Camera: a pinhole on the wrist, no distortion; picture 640 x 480 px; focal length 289.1 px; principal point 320.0 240.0 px. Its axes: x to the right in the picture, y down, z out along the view. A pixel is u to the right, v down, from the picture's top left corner.
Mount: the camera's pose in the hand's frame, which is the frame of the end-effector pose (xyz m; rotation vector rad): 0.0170 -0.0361 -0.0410 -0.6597 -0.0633 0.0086
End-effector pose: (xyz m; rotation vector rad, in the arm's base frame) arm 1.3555 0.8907 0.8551 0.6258 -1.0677 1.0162
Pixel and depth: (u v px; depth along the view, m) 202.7 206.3 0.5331
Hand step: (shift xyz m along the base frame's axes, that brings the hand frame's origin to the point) -0.4082 -0.3195 -0.0692
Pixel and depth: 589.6 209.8 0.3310
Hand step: -0.2011 -0.0391 0.3732
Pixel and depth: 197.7 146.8 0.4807
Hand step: -0.3181 -0.3724 -0.0443
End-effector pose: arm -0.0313 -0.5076 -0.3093 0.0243 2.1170 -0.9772
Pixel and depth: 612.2 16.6 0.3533
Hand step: 0.0278 -0.3944 -0.3823
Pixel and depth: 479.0 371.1 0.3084
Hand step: 0.0509 0.0579 -0.3321
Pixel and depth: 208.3 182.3 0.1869
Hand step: 0.1425 -0.0292 -0.0344
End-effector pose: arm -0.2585 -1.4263 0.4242 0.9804 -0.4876 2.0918
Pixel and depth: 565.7 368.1 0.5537
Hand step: -0.4507 -0.2723 0.5139
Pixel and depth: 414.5 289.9 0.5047
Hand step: -0.1784 -0.3378 0.3080
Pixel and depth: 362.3 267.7 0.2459
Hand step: -0.0511 -0.1523 0.1155
